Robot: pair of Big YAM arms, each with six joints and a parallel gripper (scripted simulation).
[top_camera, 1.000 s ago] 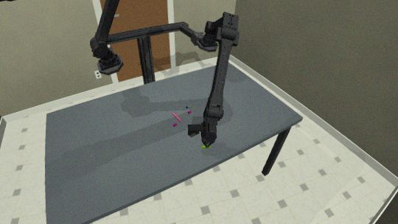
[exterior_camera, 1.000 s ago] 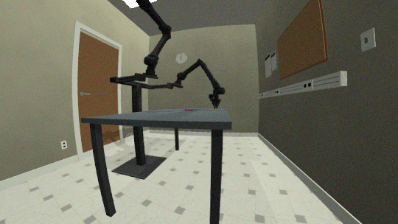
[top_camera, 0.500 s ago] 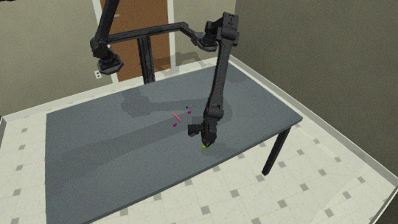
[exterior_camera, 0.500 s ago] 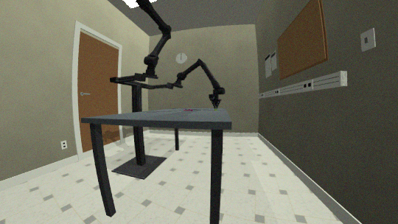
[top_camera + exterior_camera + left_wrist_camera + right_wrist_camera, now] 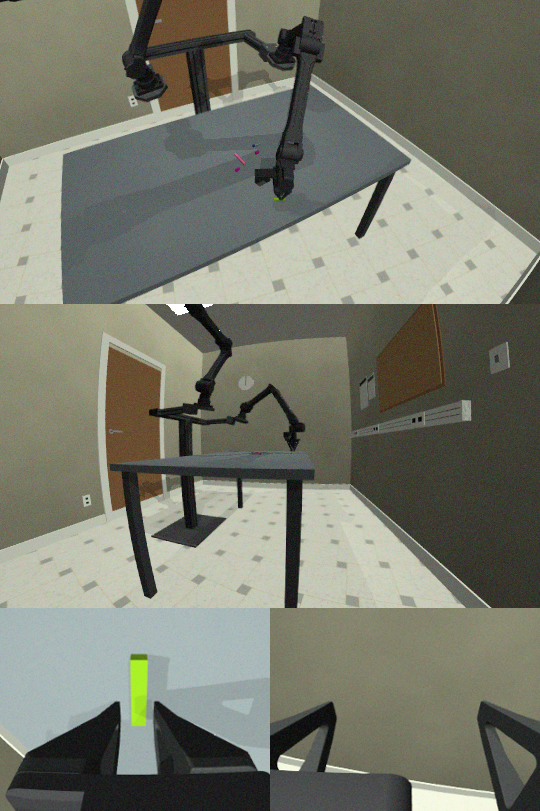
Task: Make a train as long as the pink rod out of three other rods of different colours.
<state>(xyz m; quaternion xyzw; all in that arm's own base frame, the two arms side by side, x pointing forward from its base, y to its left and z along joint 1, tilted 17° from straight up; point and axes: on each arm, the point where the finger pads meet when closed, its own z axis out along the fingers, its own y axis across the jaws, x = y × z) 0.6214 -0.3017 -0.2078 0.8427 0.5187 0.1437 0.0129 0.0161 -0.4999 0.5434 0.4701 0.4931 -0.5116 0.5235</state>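
Right now my left hand is 2 cm above the lime rod. From my left hand the other things lie so: pink rod (30 cm behind, 6 cm to the right, 2 cm below).
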